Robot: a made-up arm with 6 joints. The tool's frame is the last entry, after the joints.
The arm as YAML. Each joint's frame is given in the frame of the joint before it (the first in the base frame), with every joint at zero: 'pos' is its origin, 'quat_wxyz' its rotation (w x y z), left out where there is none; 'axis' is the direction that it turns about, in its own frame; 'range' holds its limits. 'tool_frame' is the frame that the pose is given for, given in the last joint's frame.
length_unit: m
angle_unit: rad
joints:
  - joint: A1
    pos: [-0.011, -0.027, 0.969]
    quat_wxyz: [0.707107, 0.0, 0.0, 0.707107]
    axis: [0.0, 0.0, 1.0]
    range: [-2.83, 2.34]
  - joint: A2
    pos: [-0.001, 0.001, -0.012]
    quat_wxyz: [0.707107, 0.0, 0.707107, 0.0]
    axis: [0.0, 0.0, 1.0]
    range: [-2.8, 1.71]
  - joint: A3
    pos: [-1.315, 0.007, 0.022]
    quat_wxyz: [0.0, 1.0, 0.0, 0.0]
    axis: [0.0, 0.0, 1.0]
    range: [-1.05, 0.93]
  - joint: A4
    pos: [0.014, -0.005, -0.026]
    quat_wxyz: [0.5, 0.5, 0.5, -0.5]
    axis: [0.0, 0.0, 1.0]
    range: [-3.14, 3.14]
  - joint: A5
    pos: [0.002, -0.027, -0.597]
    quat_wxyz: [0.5, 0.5, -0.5, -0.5]
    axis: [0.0, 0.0, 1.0]
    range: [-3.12, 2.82]
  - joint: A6
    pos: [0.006, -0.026, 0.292]
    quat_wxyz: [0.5, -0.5, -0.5, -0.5]
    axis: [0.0, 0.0, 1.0]
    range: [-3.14, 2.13]
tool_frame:
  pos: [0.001, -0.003, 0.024]
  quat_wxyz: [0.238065, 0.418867, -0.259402, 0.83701]
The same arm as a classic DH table. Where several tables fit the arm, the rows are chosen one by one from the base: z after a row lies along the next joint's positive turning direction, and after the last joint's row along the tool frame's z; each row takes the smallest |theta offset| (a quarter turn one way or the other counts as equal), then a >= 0, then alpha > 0; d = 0 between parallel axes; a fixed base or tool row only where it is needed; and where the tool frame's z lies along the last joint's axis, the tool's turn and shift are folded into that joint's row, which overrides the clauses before.
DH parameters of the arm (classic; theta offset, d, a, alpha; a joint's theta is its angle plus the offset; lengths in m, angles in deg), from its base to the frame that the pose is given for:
base (fixed): 67.83 0.0000 -0.0292 0.00
A1: -67.83 0.9570 -0.0010 -90.00
A2: 89.70 0.0000 -1.3150 180.00
A3: -0.30 -0.0470 0.0140 90.00
A4: 0.00 -0.5920 -0.0270 -90.00
A5: 0.00 0.2900 -0.0060 90.00
A6: -47.65 -0.0037 0.0013 -59.03
tool (fixed): -74.11 0.0034 0.0000 0.00
Joint limits (deg, base to tool): -162.15..134.07 -160.43..97.98 -60.16..53.29 -179.91..179.91 -178.76..161.57 -179.91..122.04

